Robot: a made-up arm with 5 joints.
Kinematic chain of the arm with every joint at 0, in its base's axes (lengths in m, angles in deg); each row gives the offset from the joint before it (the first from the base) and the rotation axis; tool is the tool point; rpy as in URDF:
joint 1: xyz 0 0 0.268 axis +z
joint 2: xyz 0 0 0 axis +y
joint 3: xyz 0.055 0 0.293 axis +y
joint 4: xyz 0.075 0 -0.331 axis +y
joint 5: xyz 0.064 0 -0.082 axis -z
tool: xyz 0 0 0 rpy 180 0 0
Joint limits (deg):
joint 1: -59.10..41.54
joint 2: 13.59..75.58
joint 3: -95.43..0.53
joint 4: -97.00..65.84
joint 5: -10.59..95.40
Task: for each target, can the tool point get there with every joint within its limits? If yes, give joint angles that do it. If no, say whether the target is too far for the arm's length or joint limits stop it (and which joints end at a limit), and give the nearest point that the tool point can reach.
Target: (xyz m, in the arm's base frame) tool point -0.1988 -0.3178 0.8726
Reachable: no: joint limits stop it (at a limit: joint 1, joint 2, joint 3, joint 4) | nearest point 0.2045 -0.3417 0.6504 | short by 0.461 m
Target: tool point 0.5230 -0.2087 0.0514
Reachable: yes | joints -21.75 57.88 -79.67 -3.84 74.81
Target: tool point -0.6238 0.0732 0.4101
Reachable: no: joint limits stop it (at a limit: joint 2, joint 3, joint 4) | nearest point -0.1061 0.0124 0.1606 | short by 0.578 m
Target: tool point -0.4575 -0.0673 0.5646
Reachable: no: joint limits stop it (at a limit: joint 2, joint 3, joint 4) | nearest point -0.1057 -0.0155 0.1606 | short by 0.538 m
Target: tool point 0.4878 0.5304 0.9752
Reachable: no: too far | nearest point 0.3862 0.3421 0.6552 | short by 0.385 m
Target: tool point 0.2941 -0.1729 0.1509
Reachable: yes | joints -30.46 24.09 -23.55 -35.57 23.22
